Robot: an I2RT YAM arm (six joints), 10 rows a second.
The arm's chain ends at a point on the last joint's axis. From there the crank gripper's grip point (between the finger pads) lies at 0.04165 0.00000 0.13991 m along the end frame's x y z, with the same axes.
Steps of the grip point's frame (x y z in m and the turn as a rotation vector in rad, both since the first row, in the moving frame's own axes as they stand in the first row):
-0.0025, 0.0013, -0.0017, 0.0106, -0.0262, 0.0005
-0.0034, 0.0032, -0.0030, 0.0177, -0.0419, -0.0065
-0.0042, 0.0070, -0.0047, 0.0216, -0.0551, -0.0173
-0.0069, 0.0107, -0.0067, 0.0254, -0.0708, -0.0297
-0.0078, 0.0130, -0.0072, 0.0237, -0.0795, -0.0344
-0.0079, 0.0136, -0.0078, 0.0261, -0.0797, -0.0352
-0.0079, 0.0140, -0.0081, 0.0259, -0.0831, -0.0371
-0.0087, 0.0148, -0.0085, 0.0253, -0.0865, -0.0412
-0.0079, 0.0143, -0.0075, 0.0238, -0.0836, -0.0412
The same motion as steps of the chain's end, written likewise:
0.0012, 0.0028, -0.0027, 0.0106, -0.0262, 0.0005
0.0025, 0.0059, -0.0046, 0.0177, -0.0419, -0.0065
0.0036, 0.0107, -0.0067, 0.0216, -0.0551, -0.0173
0.0032, 0.0154, -0.0092, 0.0254, -0.0708, -0.0297
0.0035, 0.0176, -0.0100, 0.0237, -0.0795, -0.0344
0.0035, 0.0186, -0.0106, 0.0261, -0.0797, -0.0352
0.0039, 0.0190, -0.0110, 0.0259, -0.0831, -0.0371
0.0036, 0.0198, -0.0115, 0.0253, -0.0865, -0.0412
0.0040, 0.0191, -0.0104, 0.0238, -0.0836, -0.0412

